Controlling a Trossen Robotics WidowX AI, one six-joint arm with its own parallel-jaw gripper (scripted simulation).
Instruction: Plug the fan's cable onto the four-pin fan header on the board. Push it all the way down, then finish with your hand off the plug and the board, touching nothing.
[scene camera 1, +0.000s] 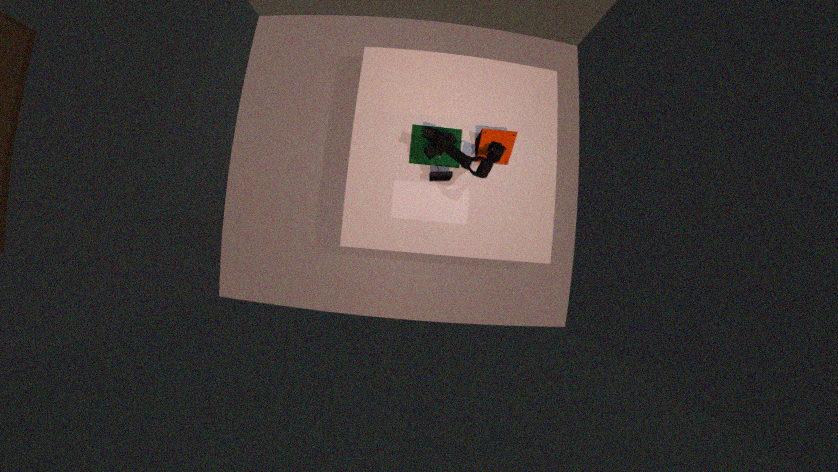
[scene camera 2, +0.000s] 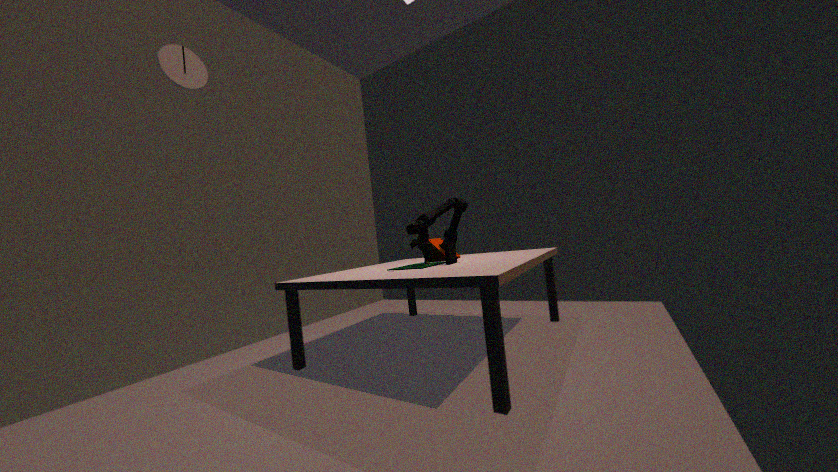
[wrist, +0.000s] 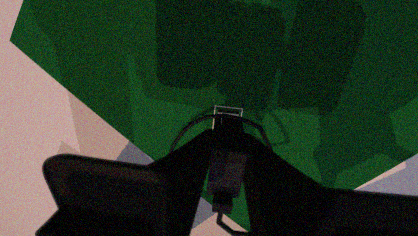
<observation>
In view: the gripper (wrist: 227, 137), a dark fan plug (wrist: 229, 153) and a green board (scene camera 1: 418, 143).
</observation>
